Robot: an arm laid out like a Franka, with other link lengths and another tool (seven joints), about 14 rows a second.
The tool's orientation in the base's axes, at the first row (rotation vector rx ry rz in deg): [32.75, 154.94, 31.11]
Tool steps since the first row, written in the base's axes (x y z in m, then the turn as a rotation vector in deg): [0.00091, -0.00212, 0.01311, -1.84, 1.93, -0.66]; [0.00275, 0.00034, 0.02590, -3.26, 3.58, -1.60]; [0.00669, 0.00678, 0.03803, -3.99, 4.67, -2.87]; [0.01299, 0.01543, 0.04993, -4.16, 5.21, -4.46]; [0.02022, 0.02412, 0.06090, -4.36, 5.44, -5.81]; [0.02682, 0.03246, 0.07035, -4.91, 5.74, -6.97]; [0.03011, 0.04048, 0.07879, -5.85, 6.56, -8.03]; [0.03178, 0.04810, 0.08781, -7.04, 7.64, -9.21]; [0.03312, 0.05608, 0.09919, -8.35, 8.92, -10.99]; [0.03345, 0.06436, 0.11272, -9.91, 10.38, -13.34]
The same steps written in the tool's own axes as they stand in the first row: [-0.00474, 0.00407, -0.01175, 2.60, 0.77, 0.44]; [-0.00820, 0.01218, -0.02152, 4.77, 1.32, 1.21]; [-0.01157, 0.02404, -0.02873, 6.18, 1.47, 2.37]; [-0.01596, 0.03844, -0.03417, 6.93, 1.20, 3.85]; [-0.02092, 0.05276, -0.03844, 7.52, 0.75, 5.03]; [-0.02515, 0.06595, -0.04172, 8.39, 0.34, 5.92]; [-0.02641, 0.07738, -0.04548, 9.82, 0.28, 6.73]; [-0.02657, 0.08820, -0.05048, 11.60, 0.32, 7.63]; [-0.02683, 0.10023, -0.05757, 13.71, 0.23, 9.06]; [-0.02658, 0.11310, -0.06684, 16.24, -0.03, 10.96]
